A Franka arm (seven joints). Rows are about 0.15 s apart.
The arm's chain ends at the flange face. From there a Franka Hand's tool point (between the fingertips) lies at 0.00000 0.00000 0.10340 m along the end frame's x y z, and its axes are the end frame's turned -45 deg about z.
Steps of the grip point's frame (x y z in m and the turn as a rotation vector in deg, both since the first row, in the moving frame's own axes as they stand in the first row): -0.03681 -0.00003 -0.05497 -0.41 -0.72 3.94; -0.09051 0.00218 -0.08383 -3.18 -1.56 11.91; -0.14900 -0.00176 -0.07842 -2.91 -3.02 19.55; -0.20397 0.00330 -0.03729 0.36 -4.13 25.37; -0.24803 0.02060 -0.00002 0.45 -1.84 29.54; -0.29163 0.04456 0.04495 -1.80 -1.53 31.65; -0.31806 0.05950 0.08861 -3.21 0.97 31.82
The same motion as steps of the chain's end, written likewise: -0.02560 0.02458 -0.05496 -0.80 -0.22 3.94; -0.06388 0.05933 -0.08363 -3.35 1.15 11.91; -0.10519 0.09672 -0.07815 -4.19 -0.08 19.55; -0.13531 0.14316 -0.03702 -2.67 -3.17 25.37; -0.15758 0.18899 0.00004 -0.98 -1.62 29.54; -0.17389 0.23359 0.04504 -2.35 0.19 31.65; -0.18712 0.26282 0.08878 -1.58 2.96 31.82
